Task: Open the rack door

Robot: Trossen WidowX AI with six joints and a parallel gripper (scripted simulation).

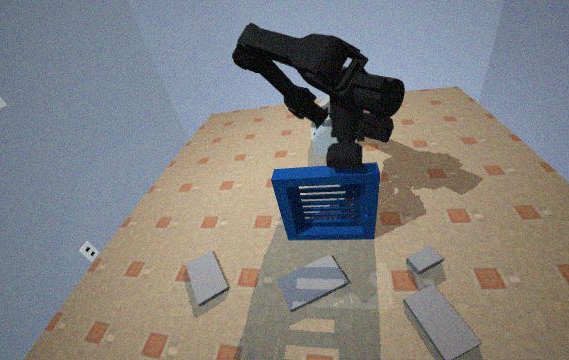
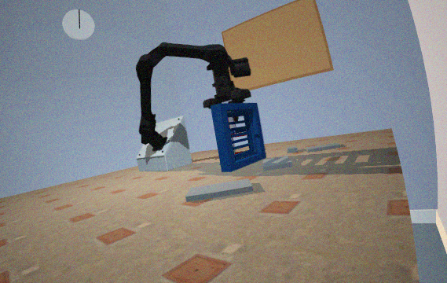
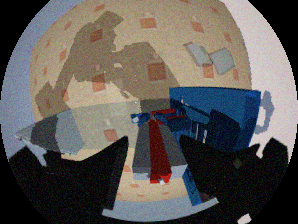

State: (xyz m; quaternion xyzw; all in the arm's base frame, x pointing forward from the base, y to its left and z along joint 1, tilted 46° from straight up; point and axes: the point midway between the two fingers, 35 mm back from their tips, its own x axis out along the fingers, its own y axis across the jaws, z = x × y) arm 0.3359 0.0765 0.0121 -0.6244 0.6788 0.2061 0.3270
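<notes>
The red handle lies 1 cm to the right of my gripper tip and 2 cm below it.
</notes>
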